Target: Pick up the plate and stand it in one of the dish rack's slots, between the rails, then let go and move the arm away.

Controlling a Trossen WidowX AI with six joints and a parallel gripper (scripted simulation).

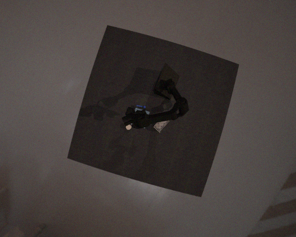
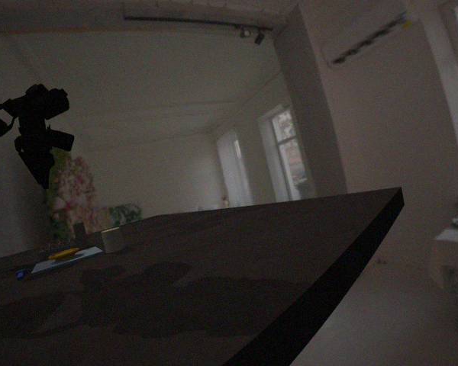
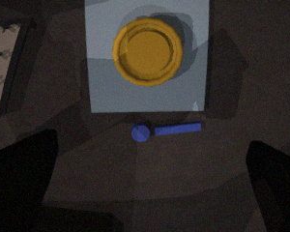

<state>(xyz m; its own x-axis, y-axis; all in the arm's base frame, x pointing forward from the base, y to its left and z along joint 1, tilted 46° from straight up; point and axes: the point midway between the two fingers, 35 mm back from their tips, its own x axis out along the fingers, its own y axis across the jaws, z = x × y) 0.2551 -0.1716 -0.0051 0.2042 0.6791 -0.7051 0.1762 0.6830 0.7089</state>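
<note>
The yellow plate lies 10 mm ahead of my gripper tip and 170 mm below it. Round my gripper tip: blue spoon: 90 mm behind, 10 mm to the right, 180 mm below; light blue mat: 20 mm ahead, 180 mm below; beige cylinder: 110 mm ahead, 90 mm to the right, 160 mm below.
</note>
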